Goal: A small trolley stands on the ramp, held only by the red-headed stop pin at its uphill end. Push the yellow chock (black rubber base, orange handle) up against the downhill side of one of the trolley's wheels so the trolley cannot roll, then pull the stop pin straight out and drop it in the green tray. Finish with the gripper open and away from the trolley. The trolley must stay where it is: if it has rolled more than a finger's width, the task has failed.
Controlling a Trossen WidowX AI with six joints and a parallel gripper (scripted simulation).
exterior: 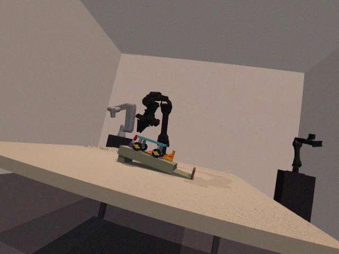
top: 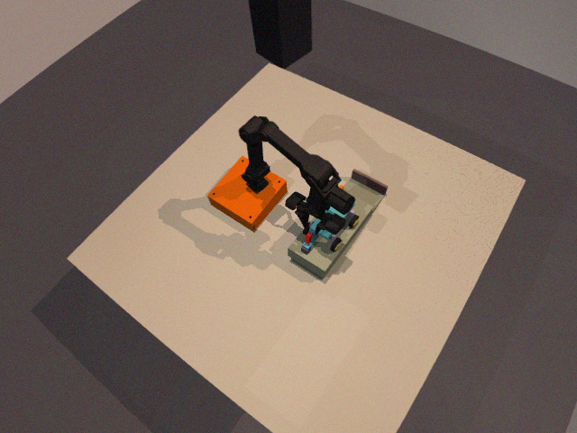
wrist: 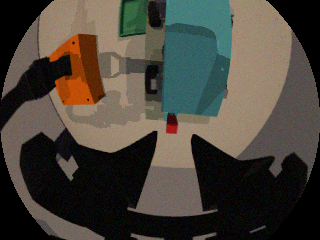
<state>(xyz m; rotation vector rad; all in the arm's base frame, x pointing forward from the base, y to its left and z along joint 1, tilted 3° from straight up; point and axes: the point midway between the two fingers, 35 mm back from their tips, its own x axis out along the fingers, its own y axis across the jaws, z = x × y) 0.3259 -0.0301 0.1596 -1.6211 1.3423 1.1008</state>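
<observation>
The red-headed stop pin lies 2 cm to the right of my gripper tip and 6 cm below it. Round my gripper tip: trolley: 10 cm to the left, 8 cm below; yellow chock: 7 cm behind, 20 cm to the left, 11 cm below; green tray: 14 cm behind, 18 cm to the left, 20 cm below.
</observation>
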